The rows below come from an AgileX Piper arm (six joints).
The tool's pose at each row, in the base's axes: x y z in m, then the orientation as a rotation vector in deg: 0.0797, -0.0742, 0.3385, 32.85, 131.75, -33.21; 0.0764, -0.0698, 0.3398, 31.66, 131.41, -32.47; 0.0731, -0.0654, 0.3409, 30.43, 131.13, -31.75; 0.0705, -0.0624, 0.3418, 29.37, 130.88, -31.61; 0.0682, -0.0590, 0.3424, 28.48, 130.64, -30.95; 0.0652, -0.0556, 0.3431, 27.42, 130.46, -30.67; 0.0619, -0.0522, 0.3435, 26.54, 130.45, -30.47; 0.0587, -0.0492, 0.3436, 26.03, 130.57, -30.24; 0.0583, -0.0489, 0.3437, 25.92, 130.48, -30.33; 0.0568, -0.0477, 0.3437, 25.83, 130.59, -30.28; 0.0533, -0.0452, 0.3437, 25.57, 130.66, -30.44; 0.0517, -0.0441, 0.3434, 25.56, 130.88, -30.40; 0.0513, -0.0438, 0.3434, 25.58, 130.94, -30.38; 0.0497, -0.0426, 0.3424, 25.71, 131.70, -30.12
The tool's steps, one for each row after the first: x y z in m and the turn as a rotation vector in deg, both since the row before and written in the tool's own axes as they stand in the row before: 0.0023, 0.0014, -0.0050, -0.90, -0.70, -0.42; 0.0024, 0.0016, -0.0048, -0.90, -0.65, -0.48; 0.0017, 0.0009, -0.0036, -0.43, -0.57, -0.57; 0.0018, 0.0015, -0.0034, -0.75, -0.50, -0.30; 0.0021, 0.0012, -0.0039, -0.53, -0.49, -0.55; 0.0025, 0.0012, -0.0039, -0.42, -0.27, -0.51; 0.0025, 0.0010, -0.0034, -0.33, -0.04, -0.30; 0.0002, 0.0000, -0.0004, 0.03, -0.12, -0.08; 0.0012, 0.0003, -0.0015, -0.07, 0.08, -0.08; 0.0027, 0.0005, -0.0033, 0.03, -0.01, -0.24; 0.0015, 0.0003, -0.0013, -0.04, 0.20, -0.06; 0.0003, 0.0001, -0.0004, -0.01, 0.06, 0.00; 0.0020, 0.0005, -0.0009, -0.17, 0.75, -0.05
